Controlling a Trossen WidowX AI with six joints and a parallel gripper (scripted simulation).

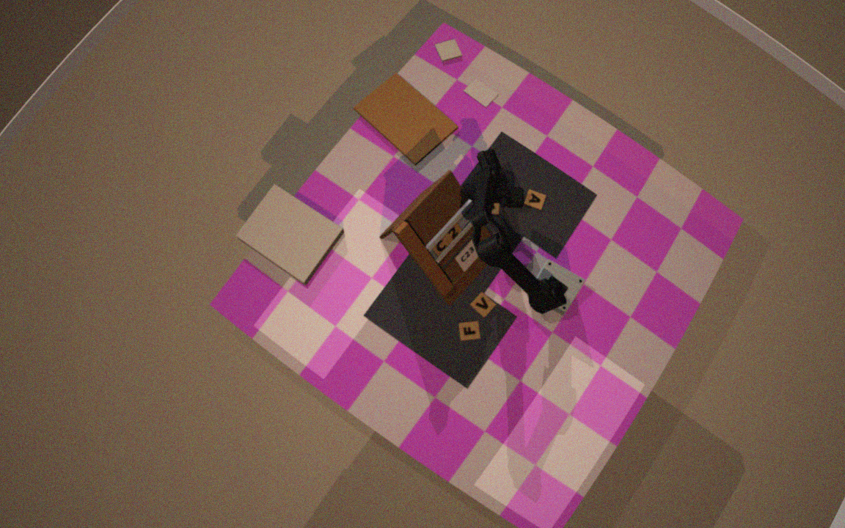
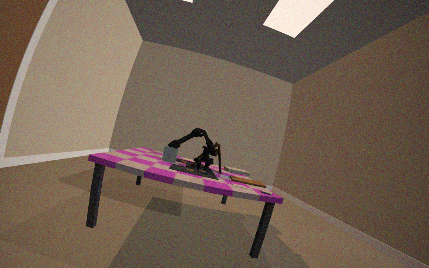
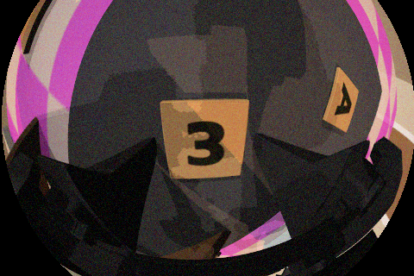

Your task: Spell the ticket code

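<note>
Now: the 3 tile right at my gripper tip. Also, from my gripper tip: c tile: 250 mm to the left, 160 mm above, 30 mm ahead; then 2 tile: 200 mm to the left, 160 mm above, 20 mm ahead; then white ticket: 200 mm to the left, 70 mm above, 40 mm behind.
</note>
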